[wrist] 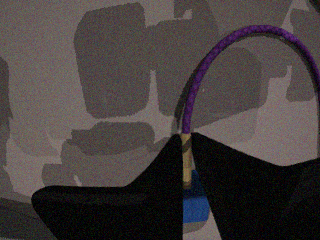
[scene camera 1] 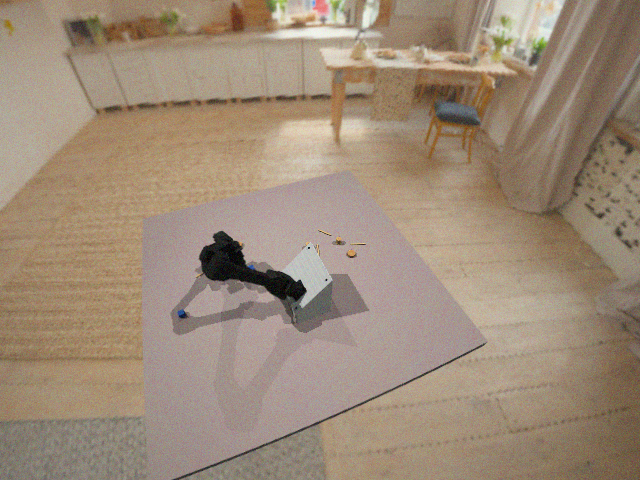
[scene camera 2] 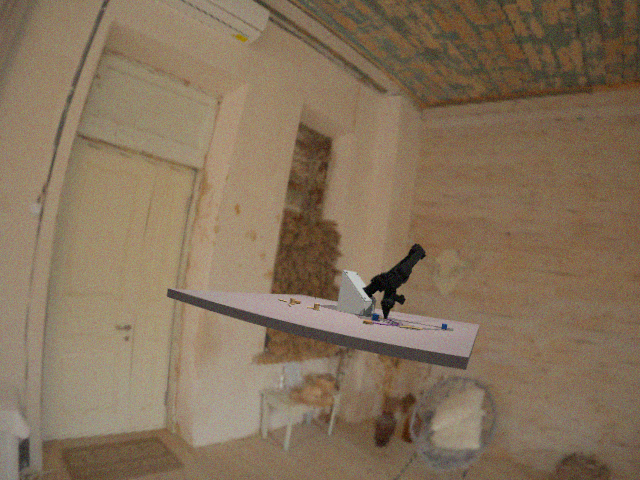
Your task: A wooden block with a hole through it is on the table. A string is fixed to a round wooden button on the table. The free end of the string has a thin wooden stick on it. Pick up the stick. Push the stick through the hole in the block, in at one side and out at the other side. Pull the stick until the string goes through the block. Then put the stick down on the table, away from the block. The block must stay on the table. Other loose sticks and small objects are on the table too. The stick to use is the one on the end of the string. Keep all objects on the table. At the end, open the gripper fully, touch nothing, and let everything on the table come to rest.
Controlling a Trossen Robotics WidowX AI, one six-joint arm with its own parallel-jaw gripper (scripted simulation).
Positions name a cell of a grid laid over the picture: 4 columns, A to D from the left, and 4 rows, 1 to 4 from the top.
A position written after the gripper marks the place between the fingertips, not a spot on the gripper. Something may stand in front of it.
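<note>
There's a blue cube (wrist: C4) here, and you'd also see the gripper (wrist: C3).
</note>
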